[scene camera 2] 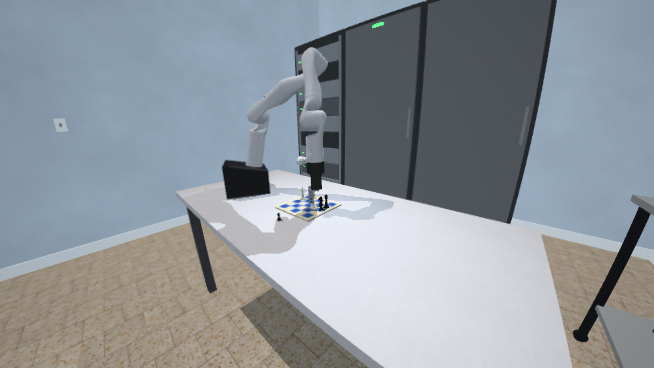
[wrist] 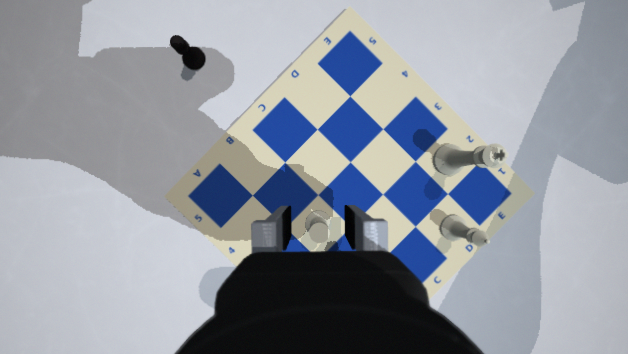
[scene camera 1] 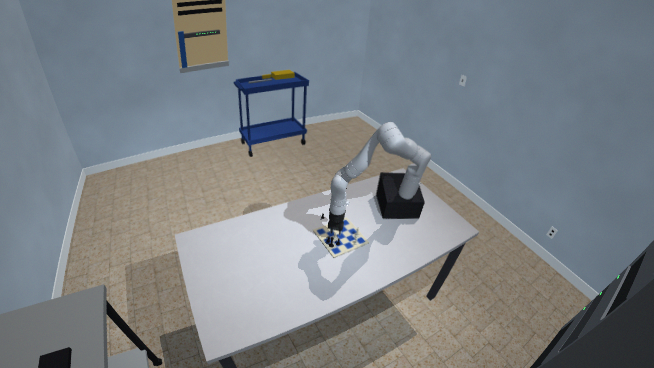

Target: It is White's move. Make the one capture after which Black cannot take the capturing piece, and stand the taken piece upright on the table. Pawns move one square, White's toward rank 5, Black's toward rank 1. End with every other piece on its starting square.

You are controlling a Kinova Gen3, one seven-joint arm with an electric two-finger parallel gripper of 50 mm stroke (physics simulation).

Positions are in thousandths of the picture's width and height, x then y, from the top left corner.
Labels:
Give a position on a blue-and-cream chessboard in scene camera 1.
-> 531, 648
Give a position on a blue-and-cream chessboard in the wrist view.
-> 557, 346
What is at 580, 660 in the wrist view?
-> The gripper.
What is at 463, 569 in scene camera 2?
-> A blue-and-cream chessboard.

